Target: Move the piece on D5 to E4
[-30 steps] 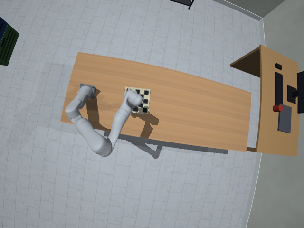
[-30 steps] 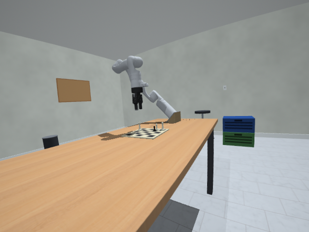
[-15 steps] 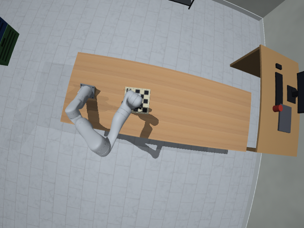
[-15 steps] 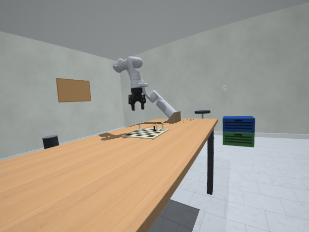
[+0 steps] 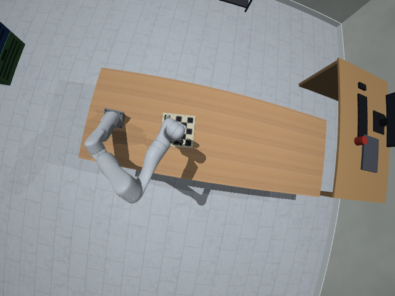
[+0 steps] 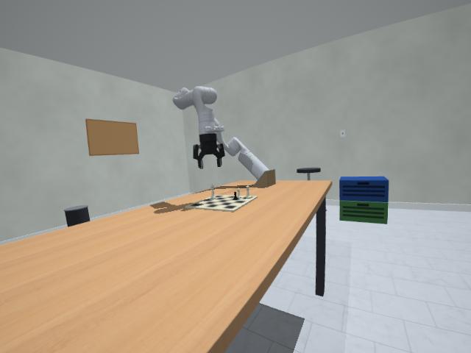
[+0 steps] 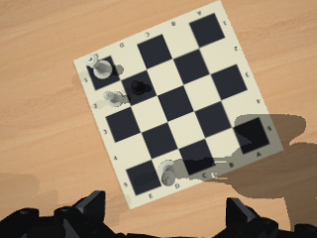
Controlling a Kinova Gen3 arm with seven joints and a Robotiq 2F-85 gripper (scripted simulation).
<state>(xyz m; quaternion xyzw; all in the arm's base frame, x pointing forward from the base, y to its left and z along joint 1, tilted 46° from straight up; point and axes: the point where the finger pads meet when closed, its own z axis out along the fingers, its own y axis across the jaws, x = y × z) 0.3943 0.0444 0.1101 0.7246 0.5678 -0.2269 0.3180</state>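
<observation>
Now: hand 30 mm short of the small chessboard, 80 mm to the right of it and 140 mm above it. From my hand the other things lie so: black piece: 20 mm behind, 110 mm to the left, 130 mm below.
</observation>
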